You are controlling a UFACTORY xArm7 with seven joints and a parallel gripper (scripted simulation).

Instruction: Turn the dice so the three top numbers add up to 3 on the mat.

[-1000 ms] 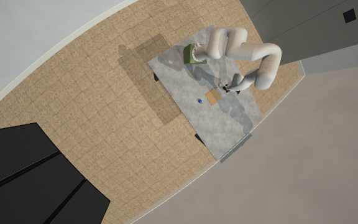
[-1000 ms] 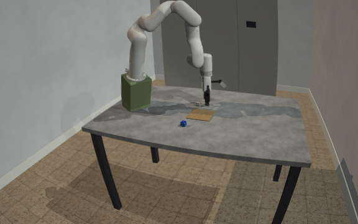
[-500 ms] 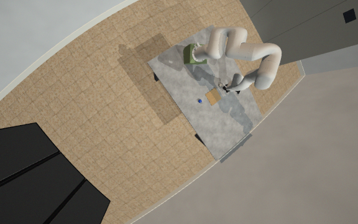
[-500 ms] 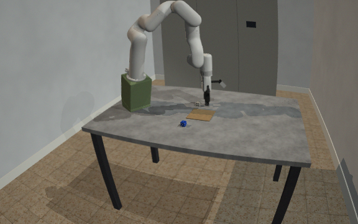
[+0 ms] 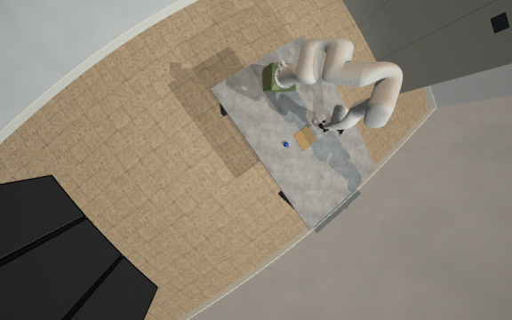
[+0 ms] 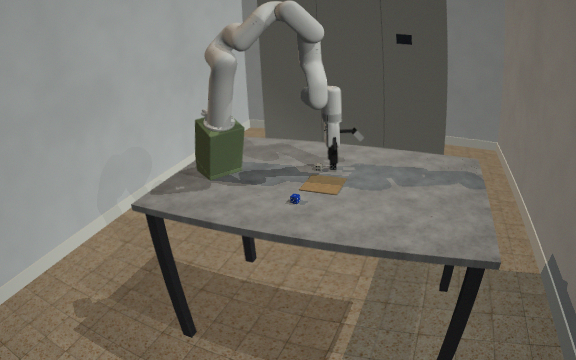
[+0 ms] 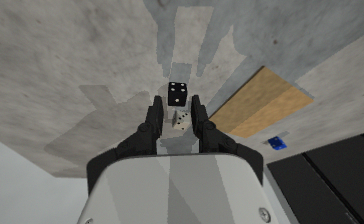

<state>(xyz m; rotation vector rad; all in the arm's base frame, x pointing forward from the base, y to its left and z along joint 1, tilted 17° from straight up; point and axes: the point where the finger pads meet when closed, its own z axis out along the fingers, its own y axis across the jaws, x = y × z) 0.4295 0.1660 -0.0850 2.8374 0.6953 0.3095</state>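
The black die lies 40 mm below my hand. The rest, counted from my hand: tan mat (160 mm to the right, 50 mm below, 10 mm ahead); then white die (50 mm behind, 40 mm below, 30 mm to the right); then blue die (310 mm to the right, 40 mm below, 30 mm behind).
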